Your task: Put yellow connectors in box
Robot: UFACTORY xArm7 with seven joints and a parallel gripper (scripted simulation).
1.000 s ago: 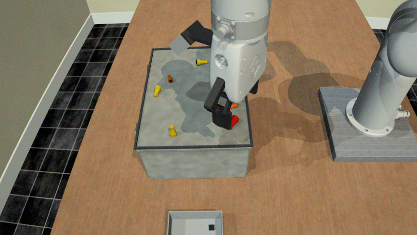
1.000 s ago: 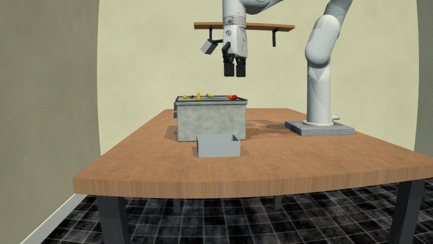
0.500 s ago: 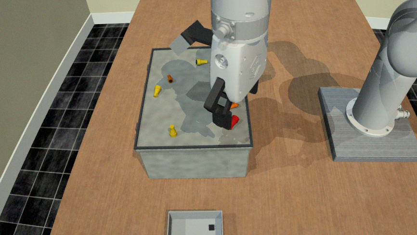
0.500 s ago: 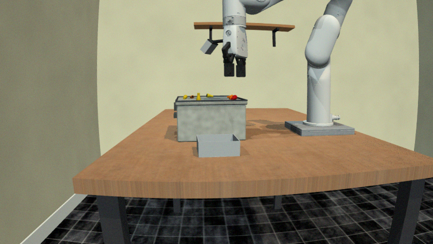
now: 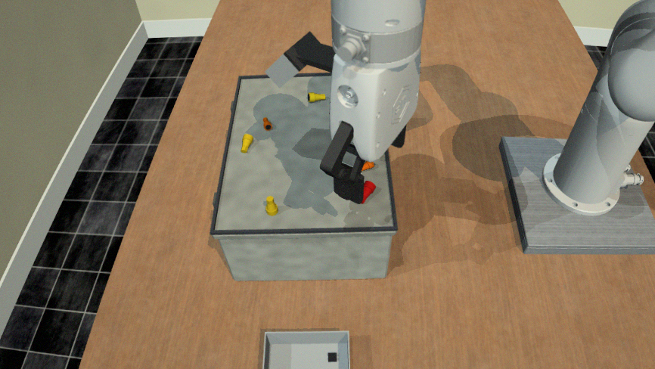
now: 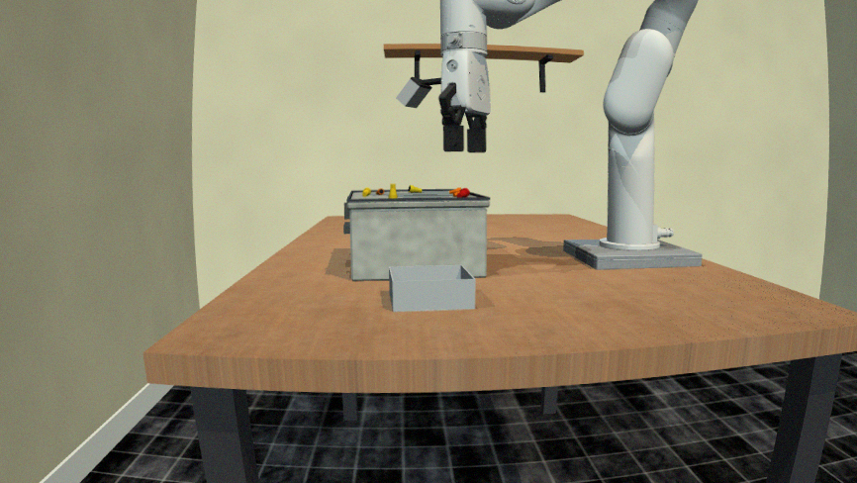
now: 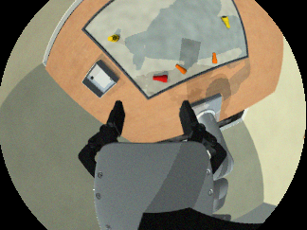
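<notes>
Right now my hand is 80 mm above the red connector and 20 mm to the left of it. From my hand the other things lie so: grey tool case: 120 mm to the right, 120 mm below, 80 mm ahead.
</notes>
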